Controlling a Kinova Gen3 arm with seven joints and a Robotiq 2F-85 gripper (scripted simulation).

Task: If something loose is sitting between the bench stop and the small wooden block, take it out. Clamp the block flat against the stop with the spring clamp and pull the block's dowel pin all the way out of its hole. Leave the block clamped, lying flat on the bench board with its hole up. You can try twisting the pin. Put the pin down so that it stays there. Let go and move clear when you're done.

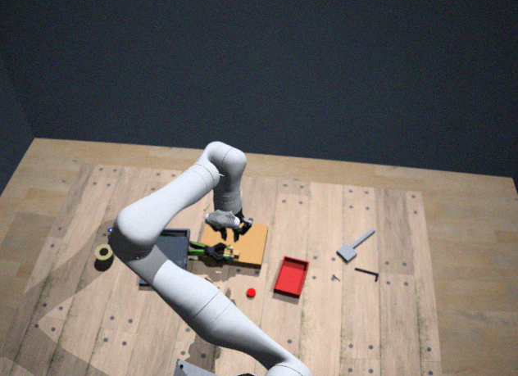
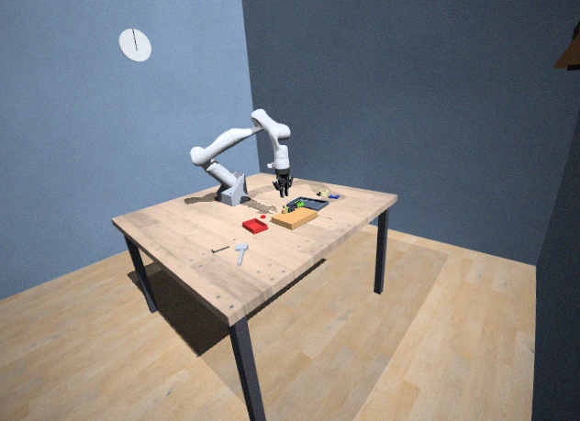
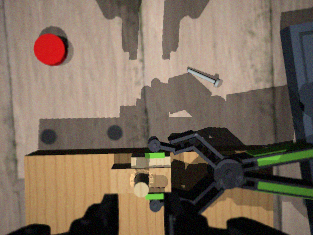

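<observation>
My hand is 80 mm above the dowel pin. From my hand the other things lie so: bench board (60 mm ahead, 10 mm to the left, 120 mm below); then wooden block (100 mm below); then red disc (100 mm behind, 80 mm to the right, 130 mm below).
</observation>
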